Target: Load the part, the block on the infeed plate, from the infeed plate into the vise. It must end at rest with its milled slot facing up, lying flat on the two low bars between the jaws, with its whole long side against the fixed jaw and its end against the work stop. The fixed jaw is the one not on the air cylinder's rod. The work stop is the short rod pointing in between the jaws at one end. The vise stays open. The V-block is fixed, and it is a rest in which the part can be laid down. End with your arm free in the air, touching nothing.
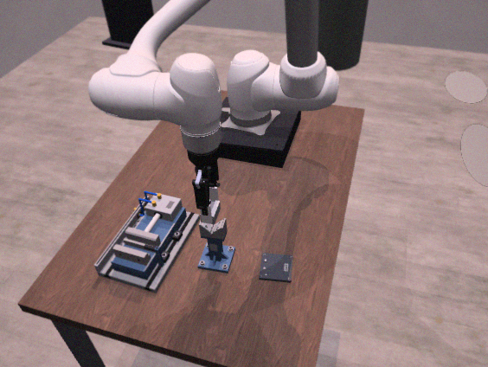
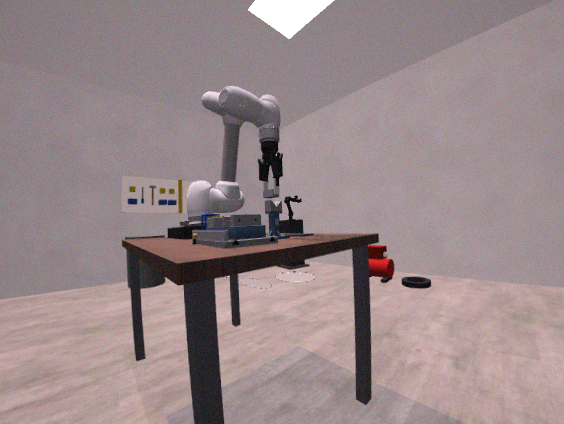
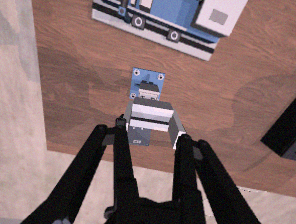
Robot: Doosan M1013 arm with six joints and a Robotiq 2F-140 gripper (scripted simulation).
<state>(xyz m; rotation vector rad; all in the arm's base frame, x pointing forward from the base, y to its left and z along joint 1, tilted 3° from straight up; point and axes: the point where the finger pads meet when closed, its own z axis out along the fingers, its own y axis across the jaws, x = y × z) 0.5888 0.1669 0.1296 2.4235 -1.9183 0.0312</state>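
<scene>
Now: hand 14 cm short of the fixed jaw, 18 cm to the left of it and 14 cm above it. From my hand the other things lie so: part: 2 cm below; work stop: 11 cm ahead, 14 cm to the right, 13 cm below; moving jaw: 8 cm ahead, 19 cm to the right, 14 cm below.
</scene>
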